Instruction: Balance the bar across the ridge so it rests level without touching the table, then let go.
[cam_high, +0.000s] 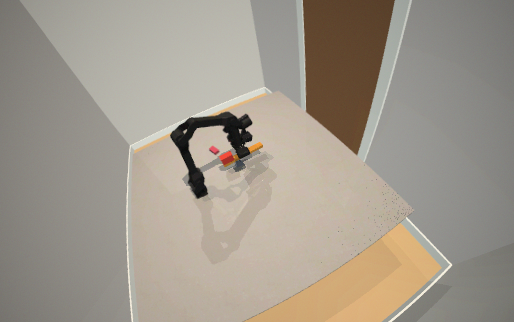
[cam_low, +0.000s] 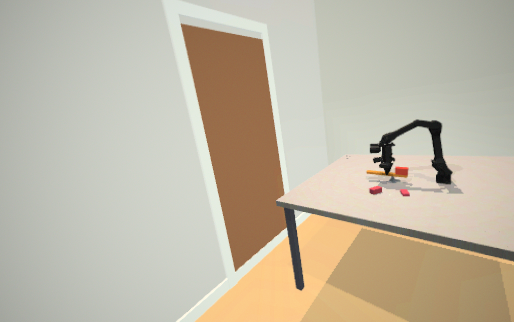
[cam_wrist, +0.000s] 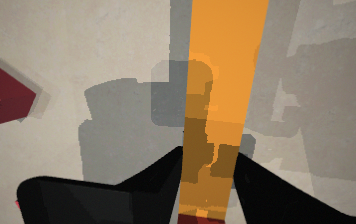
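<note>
The ridge is 30 mm below my gripper tip and 30 mm behind it.
</note>
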